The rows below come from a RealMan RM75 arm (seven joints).
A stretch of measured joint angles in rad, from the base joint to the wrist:
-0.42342, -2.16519, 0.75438, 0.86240, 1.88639, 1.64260, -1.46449
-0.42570, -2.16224, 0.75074, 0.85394, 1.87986, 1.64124, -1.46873
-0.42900, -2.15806, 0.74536, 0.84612, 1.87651, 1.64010, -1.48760
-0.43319, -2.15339, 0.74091, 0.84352, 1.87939, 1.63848, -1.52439
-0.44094, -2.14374, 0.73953, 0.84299, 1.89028, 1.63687, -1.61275
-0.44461, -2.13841, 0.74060, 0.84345, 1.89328, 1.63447, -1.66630
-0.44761, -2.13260, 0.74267, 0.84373, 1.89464, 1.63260, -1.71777
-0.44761, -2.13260, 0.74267, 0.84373, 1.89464, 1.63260, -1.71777
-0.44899, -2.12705, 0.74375, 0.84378, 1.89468, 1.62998, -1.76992
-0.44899, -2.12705, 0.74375, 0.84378, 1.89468, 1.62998, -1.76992
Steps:
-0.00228, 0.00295, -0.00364, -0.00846, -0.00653, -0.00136, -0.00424
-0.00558, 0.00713, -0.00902, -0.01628, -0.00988, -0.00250, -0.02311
-0.00977, 0.01180, -0.01347, -0.01888, -0.00700, -0.00412, -0.05990
-0.01752, 0.02145, -0.01485, -0.01941, 0.00389, -0.00573, -0.14826
-0.02119, 0.02678, -0.01378, -0.01895, 0.00689, -0.00813, -0.20181
-0.02419, 0.03259, -0.01171, -0.01867, 0.00825, -0.01000, -0.25328
-0.02419, 0.03259, -0.01171, -0.01867, 0.00825, -0.01000, -0.25328
-0.02557, 0.03814, -0.01063, -0.01862, 0.00829, -0.01262, -0.30543
-0.02557, 0.03814, -0.01063, -0.01862, 0.00829, -0.01262, -0.30543

